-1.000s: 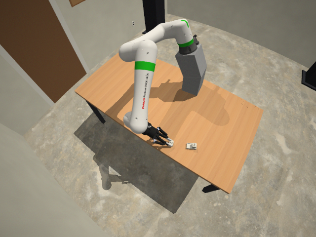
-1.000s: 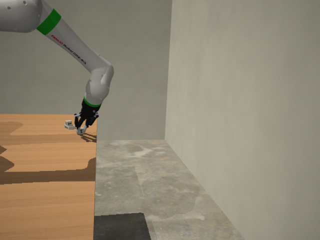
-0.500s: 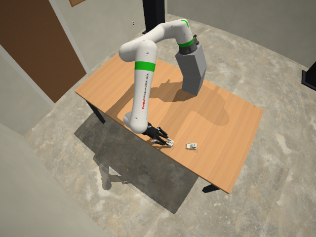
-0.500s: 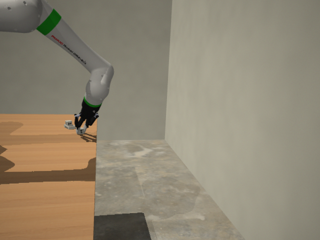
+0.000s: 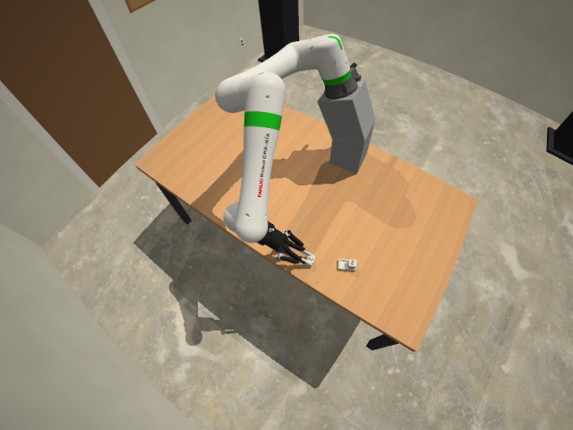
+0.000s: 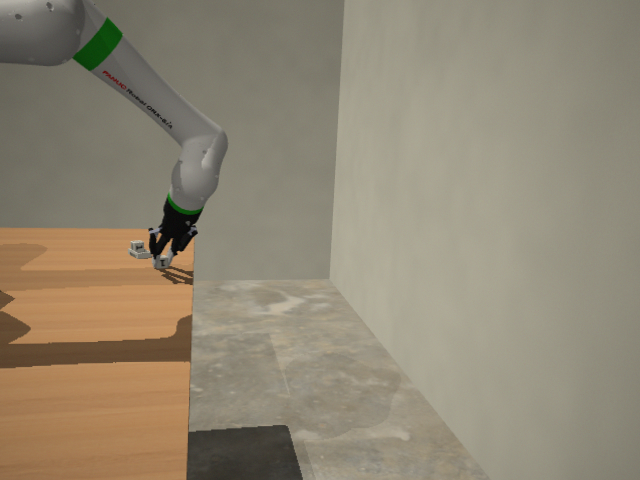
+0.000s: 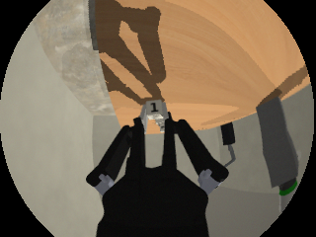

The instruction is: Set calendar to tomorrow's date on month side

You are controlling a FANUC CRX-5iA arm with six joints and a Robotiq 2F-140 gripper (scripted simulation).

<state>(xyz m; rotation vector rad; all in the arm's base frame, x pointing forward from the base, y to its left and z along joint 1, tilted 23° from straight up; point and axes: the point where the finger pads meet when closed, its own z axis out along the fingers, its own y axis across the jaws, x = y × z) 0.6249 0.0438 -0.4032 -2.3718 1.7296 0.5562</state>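
Now: the white date cube 1 cm behind my hand, 2 cm to the left of it and 2 cm below it. Also, from my hand: calendar tray: 8 cm behind, 16 cm to the left, 3 cm below.
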